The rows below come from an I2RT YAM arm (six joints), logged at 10 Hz.
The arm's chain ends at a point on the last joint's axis. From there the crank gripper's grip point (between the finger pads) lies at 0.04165 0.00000 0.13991 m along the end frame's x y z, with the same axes.
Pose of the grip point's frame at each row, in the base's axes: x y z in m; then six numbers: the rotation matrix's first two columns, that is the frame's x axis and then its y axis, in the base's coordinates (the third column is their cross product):
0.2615, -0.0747, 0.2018, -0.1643, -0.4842, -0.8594, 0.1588, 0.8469, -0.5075
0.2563, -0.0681, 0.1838, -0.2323, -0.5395, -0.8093, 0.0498, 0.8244, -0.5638
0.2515, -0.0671, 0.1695, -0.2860, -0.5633, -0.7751, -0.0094, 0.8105, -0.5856
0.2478, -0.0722, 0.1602, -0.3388, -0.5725, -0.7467, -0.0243, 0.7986, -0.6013
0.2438, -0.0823, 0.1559, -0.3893, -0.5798, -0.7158, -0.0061, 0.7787, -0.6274
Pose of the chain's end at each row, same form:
0.1321, -0.0238, 0.2463, -0.1643, -0.4842, -0.8594, 0.1588, 0.8469, -0.5075
0.1301, -0.0217, 0.2405, -0.2323, -0.5395, -0.8093, 0.0498, 0.8244, -0.5638
0.1294, -0.0212, 0.2350, -0.2860, -0.5633, -0.7751, -0.0094, 0.8105, -0.5856
0.1303, -0.0224, 0.2311, -0.3388, -0.5725, -0.7467, -0.0243, 0.7986, -0.6013
0.1311, -0.0246, 0.2286, -0.3893, -0.5798, -0.7158, -0.0061, 0.7787, -0.6274

